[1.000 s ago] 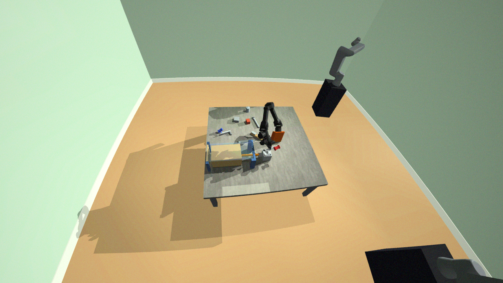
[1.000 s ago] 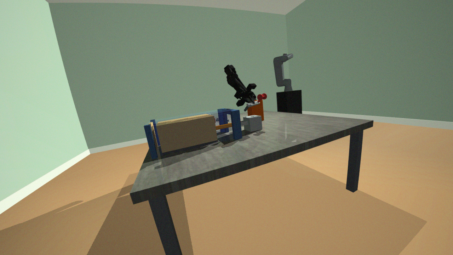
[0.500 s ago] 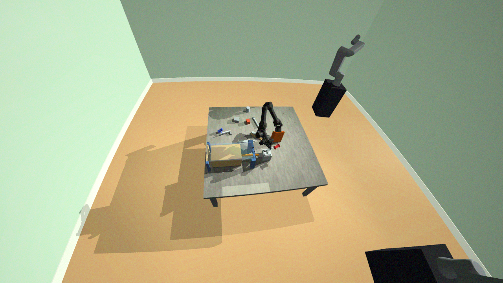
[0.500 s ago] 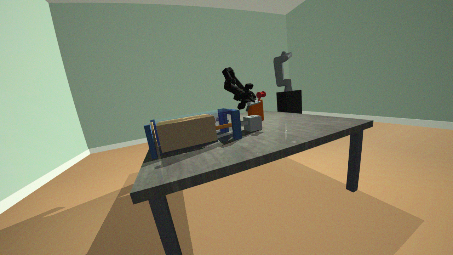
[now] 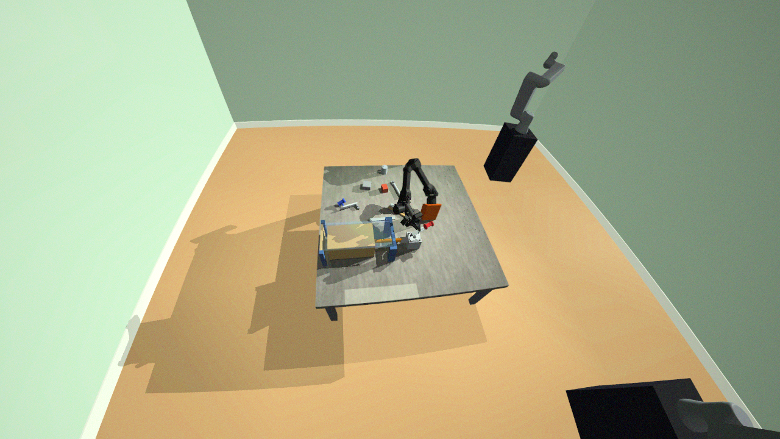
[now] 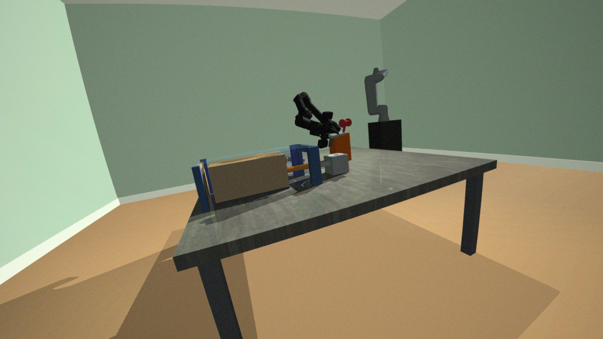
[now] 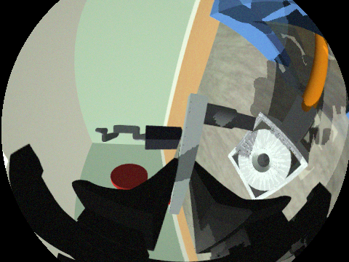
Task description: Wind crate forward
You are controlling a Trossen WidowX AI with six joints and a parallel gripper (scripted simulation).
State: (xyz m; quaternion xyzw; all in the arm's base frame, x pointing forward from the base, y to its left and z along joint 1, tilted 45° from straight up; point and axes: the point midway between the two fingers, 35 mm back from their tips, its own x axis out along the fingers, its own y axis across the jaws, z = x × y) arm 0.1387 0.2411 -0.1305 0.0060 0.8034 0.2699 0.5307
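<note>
My gripper tip is now 5 cm past the red knob, 4 cm below it and 2 cm to the left of it. From my gripper tip the other things lie so: tan-handled tool (32 cm to the right, 17 cm below, 11 cm ahead); grey winch (16 cm below, 3 cm to the right); grey bar (24 cm ahead, 23 cm to the right, 19 cm below).
</note>
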